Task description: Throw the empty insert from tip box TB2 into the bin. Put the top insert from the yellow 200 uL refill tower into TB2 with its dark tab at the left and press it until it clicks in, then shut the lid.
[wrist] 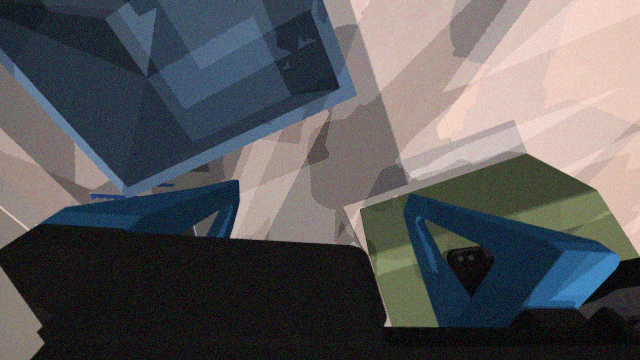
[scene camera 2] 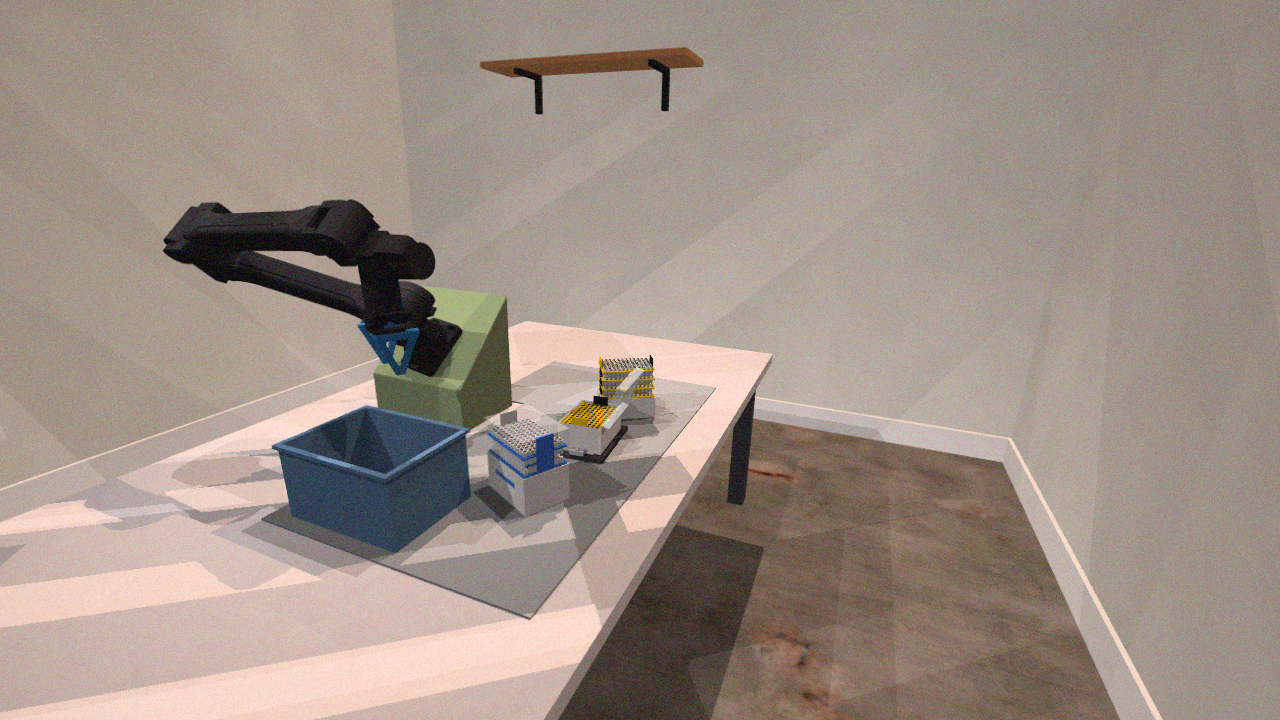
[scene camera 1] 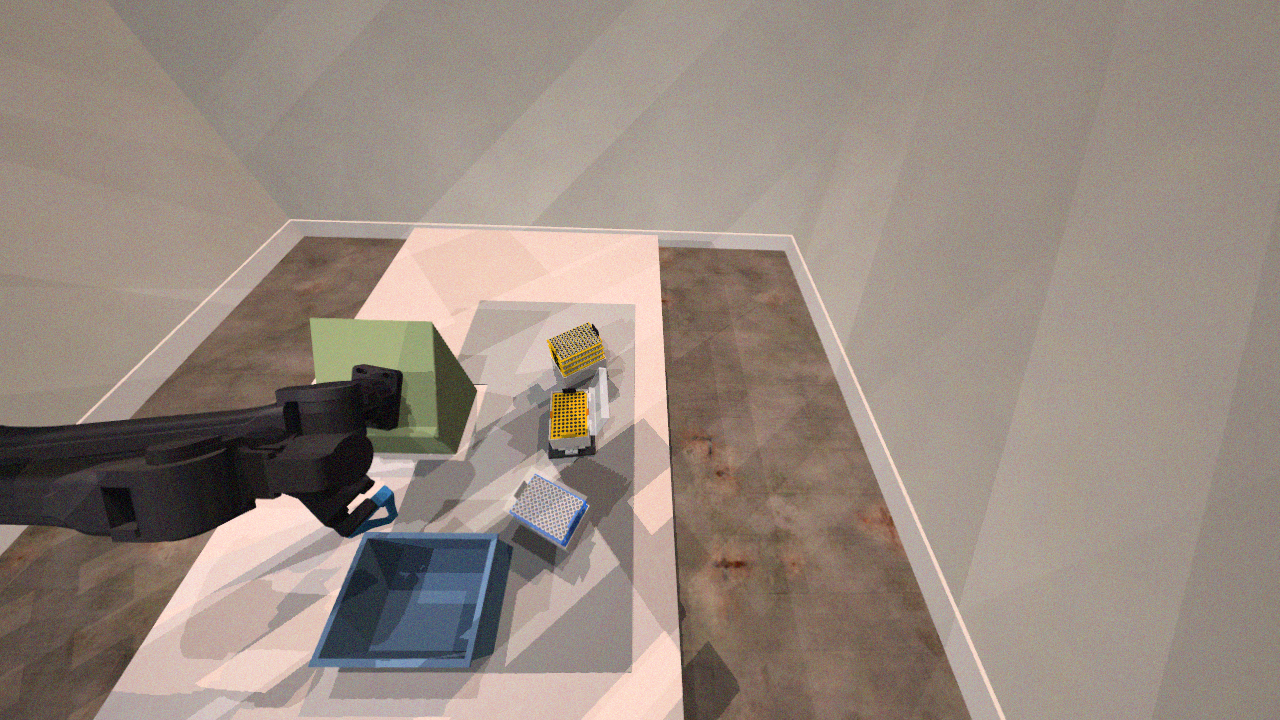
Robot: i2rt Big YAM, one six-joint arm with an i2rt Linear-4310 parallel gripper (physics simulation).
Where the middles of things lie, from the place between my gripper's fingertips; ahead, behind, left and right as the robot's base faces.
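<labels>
The blue bin (scene camera 1: 409,599) has my hand 12 cm above it, 8 cm short of it and 11 cm to the left of it. Then there's a clear lid (scene camera 1: 598,391), which is 30 cm ahead of my hand, 27 cm to the left of it and 7 cm below it, and a blue-and-white tip box (scene camera 2: 528,456) that's 12 cm below my hand, 4 cm to the left of it and 25 cm ahead of it.
</labels>
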